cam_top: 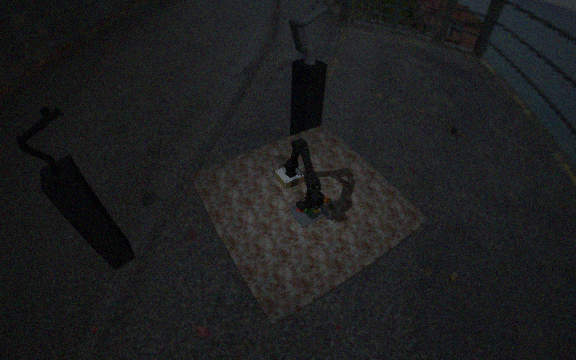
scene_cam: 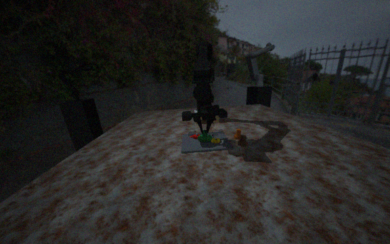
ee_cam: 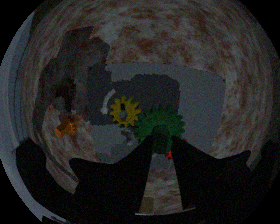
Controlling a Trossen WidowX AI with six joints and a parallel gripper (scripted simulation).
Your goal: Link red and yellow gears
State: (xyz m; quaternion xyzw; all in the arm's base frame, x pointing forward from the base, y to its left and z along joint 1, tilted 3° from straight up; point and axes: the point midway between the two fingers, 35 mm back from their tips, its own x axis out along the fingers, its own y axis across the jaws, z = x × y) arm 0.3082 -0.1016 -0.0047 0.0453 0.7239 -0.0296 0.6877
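The green gear lies 10 mm below my gripper tip. From my gripper tip the other things lie so: white arrow 70 mm to the left, 40 mm below, 40 mm ahead; red gear 40 mm behind, 30 mm to the right, 30 mm below; yellow gear 40 mm to the left, 30 mm below, 20 mm ahead.
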